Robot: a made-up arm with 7 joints. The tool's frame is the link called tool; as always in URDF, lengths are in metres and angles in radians.
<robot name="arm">
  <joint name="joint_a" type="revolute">
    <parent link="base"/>
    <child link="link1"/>
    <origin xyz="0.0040 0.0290 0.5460"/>
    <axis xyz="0 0 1"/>
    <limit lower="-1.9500" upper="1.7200"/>
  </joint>
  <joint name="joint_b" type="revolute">
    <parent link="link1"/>
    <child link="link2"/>
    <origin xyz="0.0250 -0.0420 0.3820" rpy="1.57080 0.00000 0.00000"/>
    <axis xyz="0 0 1"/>
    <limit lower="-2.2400" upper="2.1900"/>
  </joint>
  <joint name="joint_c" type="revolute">
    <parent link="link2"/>
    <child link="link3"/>
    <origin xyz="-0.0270 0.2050 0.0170" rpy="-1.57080 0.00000 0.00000"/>
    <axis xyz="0 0 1"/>
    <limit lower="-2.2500" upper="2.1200"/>
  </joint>
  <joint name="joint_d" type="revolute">
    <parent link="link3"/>
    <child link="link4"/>
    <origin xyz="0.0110 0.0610 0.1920" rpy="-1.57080 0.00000 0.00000"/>
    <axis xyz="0 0 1"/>
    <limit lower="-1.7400" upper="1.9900"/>
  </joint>
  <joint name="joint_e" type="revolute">
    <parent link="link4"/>
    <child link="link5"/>
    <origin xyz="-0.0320 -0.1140 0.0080" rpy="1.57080 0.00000 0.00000"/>
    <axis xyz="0 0 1"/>
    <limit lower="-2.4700" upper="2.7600"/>
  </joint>
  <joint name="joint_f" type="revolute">
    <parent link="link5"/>
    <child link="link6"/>
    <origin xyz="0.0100 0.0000 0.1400" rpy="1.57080 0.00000 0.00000"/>
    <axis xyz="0 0 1"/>
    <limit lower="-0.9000" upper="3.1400"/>
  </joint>
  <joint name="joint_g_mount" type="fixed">
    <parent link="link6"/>
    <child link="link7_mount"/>
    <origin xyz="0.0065 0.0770 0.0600"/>
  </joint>
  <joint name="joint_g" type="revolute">
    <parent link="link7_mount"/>
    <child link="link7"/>
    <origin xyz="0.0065 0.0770 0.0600" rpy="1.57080 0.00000 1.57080"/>
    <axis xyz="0 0 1"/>
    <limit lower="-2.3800" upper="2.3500"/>
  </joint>
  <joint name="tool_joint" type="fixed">
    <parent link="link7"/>
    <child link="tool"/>
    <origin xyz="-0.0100 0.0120 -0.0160" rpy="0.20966 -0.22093 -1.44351"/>
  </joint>
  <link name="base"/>
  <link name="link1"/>
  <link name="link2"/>
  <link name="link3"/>
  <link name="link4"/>
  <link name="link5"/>
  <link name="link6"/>
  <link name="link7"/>
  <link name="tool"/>
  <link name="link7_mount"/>
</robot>
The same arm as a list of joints. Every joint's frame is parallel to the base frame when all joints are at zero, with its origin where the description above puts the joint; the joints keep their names.
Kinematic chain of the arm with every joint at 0, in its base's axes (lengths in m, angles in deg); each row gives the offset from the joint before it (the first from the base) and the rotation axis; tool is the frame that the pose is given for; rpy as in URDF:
joint_a: xyz 0.0040 0.0290 0.5460 axis +z
joint_b: xyz 0.0250 -0.0420 0.3820 axis -y
joint_c: xyz -0.0270 -0.0170 0.2050 axis +z
joint_d: xyz 0.0110 0.0610 0.1920 axis +y
joint_e: xyz -0.0320 0.0080 0.1140 axis +z
joint_f: xyz 0.0100 0.0000 0.1400 axis -y
joint_g: xyz 0.0130 -0.1200 0.1540 axis +x
tool: xyz -0.0160 -0.0120 -0.0100 rpy 103.62 -7.12 77.24
Joint limits (deg, base to tool): -111.73..98.55 -128.34..125.48 -128.92..121.47 -99.69..114.02 -141.52..158.14 -51.57..179.91 -136.36..134.65

